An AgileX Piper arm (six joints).
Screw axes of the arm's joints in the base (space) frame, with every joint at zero. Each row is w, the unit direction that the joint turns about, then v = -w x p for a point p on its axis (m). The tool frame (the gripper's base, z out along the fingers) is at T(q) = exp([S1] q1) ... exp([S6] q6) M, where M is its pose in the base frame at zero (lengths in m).
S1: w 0 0 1 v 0.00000 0.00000 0.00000
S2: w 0 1 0 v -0.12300 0.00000 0.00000
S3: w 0 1 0 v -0.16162 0.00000 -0.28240
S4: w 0.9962 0 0.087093 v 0.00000 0.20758 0.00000
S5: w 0 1 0 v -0.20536 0.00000 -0.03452
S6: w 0.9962 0 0.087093 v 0.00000 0.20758 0.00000
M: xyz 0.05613 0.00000 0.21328 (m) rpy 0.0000 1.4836 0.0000 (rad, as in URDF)
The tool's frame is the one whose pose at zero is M.
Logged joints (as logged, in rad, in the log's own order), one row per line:
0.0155 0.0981 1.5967 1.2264 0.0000 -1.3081
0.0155 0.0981 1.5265 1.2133 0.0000 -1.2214
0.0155 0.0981 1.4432 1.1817 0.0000 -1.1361
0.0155 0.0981 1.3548 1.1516 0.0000 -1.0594
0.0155 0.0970 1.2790 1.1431 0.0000 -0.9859
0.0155 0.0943 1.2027 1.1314 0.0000 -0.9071
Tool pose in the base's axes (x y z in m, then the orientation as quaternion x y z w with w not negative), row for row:
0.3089 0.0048 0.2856 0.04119 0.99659 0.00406 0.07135
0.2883 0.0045 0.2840 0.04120 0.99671 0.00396 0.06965
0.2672 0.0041 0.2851 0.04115 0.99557 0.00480 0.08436
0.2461 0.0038 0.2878 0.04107 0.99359 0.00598 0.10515
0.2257 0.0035 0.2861 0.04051 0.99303 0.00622 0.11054
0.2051 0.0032 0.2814 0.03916 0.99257 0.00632 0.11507
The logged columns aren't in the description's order. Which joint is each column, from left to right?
Columns, left to right: q1, q6, q2, q5, q4, q3.
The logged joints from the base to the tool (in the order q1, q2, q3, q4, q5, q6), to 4 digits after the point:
0.0155 1.5967 -1.3081 0.0000 1.2264 0.0981
0.0155 1.5265 -1.2214 0.0000 1.2133 0.0981
0.0155 1.4432 -1.1361 0.0000 1.1817 0.0981
0.0155 1.3548 -1.0594 0.0000 1.1516 0.0981
0.0155 1.2790 -0.9859 0.0000 1.1431 0.0970
0.0155 1.2027 -0.9071 0.0000 1.1314 0.0943

